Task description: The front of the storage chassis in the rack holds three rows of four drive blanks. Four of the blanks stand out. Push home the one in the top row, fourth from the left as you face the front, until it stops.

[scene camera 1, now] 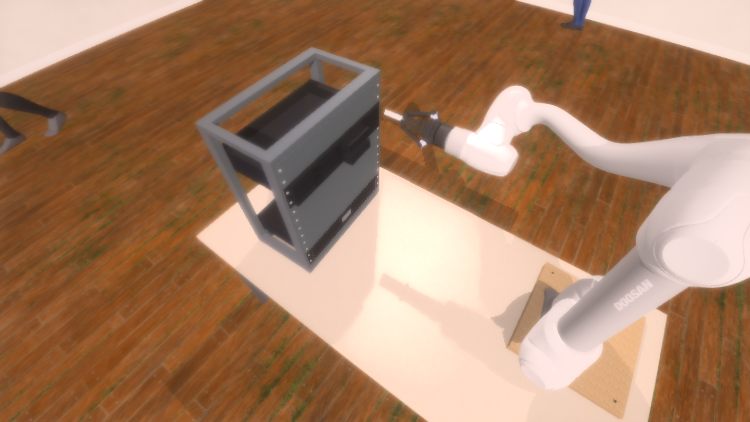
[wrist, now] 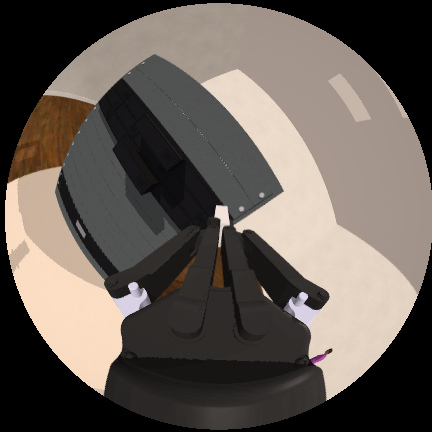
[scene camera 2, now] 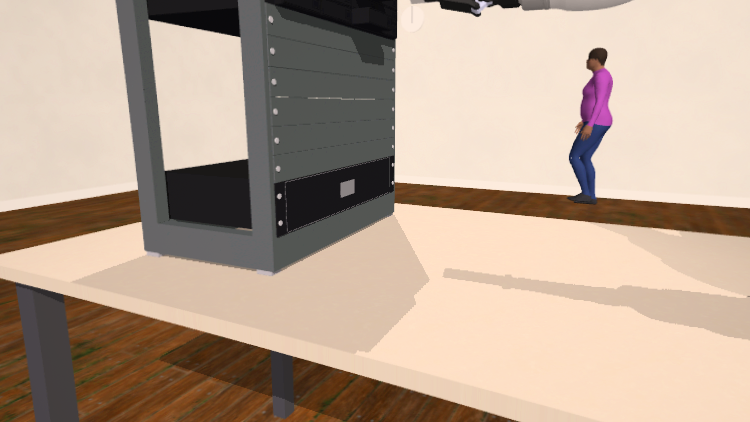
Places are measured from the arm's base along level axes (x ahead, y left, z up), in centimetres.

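Pixels of known places: gripper, fingertip midpoint: (scene camera 1: 386, 112) (wrist: 220, 214).
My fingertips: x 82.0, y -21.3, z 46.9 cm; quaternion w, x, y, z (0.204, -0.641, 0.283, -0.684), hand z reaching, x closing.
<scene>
Behind a point stands the place of what it marks.
The storage chassis (scene camera 1: 314, 178) @(x 89.7, y 12.5, z 43.3 cm) (scene camera 2: 335, 10) @(x 88.8, y 5.1, z 40.2 cm) (wrist: 180, 200) @(x 86.1, y -16.8, z 42.3 cm) is the black band across the front of the grey rack (scene camera 1: 325, 114) @(x 90.4, y 1.3, z 58.4 cm) (scene camera 2: 256, 131) @(x 94.8, y 23.4, z 20.0 cm) (wrist: 215, 125) @(x 88.4, y -9.8, z 54.7 cm). Two black drive blanks (wrist: 162, 150) @(x 83.6, y -8.8, z 45.9 cm) (wrist: 134, 167) @(x 83.7, y -7.4, z 40.7 cm) plainly stand out near its middle. My gripper (scene camera 1: 401, 119) (wrist: 220, 214) @(x 82.0, y -21.3, z 46.9 cm) is shut, with a white tip (scene camera 1: 392, 114) projecting beyond its fingers. In scene camera 1 the tip is a little off the rack's right front edge. In the wrist view it overlaps the right end of the chassis beside the upper grey panel. The top row's fourth blank is not distinct there; the fingers partly cover that area.
The rack stands on a pale table (scene camera 1: 430, 251) @(x 53.7, y -7.0, z -3.4 cm) (scene camera 2: 524, 356) @(x 53.3, y 38.0, z -3.4 cm). The arm's base is on a wooden board (scene camera 1: 608, 388) @(x -16.5, y 17.0, z -1.1 cm) at the table's other end. A person in a purple top (scene camera 2: 600, 99) stands beyond the table. Another figure's dark legs (scene camera 1: 31, 104) show at the left.
</scene>
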